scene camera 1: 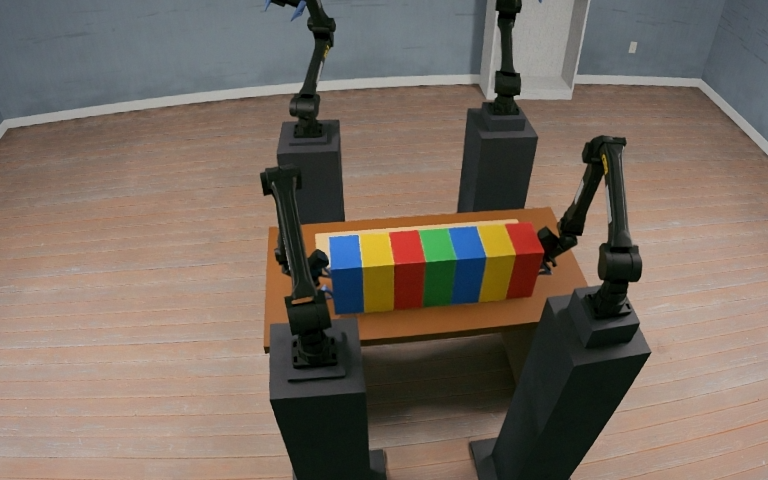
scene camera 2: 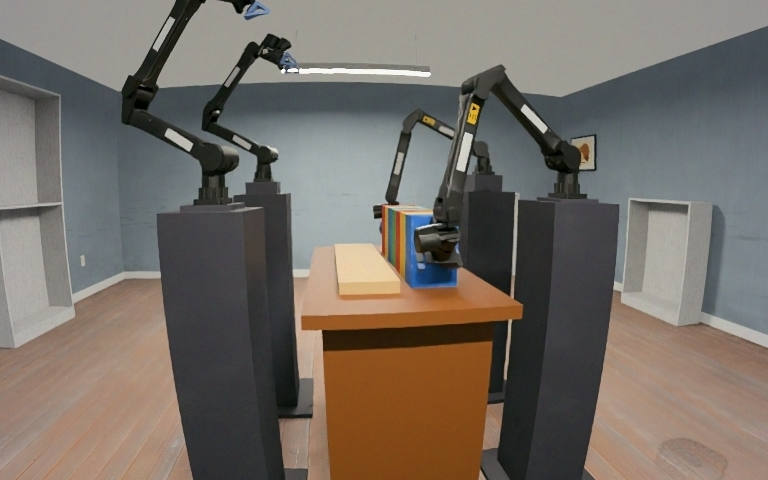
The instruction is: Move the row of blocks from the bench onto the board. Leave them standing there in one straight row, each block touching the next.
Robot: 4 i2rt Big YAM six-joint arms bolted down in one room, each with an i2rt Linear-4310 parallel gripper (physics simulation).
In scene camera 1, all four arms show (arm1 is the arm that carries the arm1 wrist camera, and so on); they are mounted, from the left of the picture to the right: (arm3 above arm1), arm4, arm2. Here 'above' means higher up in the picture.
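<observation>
A row of seven upright blocks, blue point(scene camera 1: 346, 288), yellow point(scene camera 1: 378, 285), red point(scene camera 1: 408, 283), green point(scene camera 1: 438, 280), blue point(scene camera 1: 468, 277), yellow point(scene camera 1: 498, 274) and red point(scene camera 1: 523, 271), stands touching on the bench point(scene camera 1: 453, 326) point(scene camera 2: 362, 308). The board point(scene camera 1: 322, 242) point(scene camera 2: 362, 271) lies alongside. Arm1's gripper point(scene camera 1: 326, 281) is open, fingertips at the left blue block's end face. Arm2's gripper point(scene camera 1: 545, 270) is at the right red block's end; its fingers are mostly hidden. Arm3's gripper point(scene camera 1: 283, 6) is open, high up. Arm4's gripper is cut off at the top edge.
In scene camera 2, the near right arm's gripper point(scene camera 2: 437, 263) is against the near blue block point(scene camera 2: 431, 278). Dark pedestals point(scene camera 1: 317, 430) point(scene camera 2: 215, 339) point(scene camera 2: 566, 339) stand around the bench. Two arms at the left are raised. Pale shelf units point(scene camera 2: 628, 254) point(scene camera 2: 48, 226) stand by the walls.
</observation>
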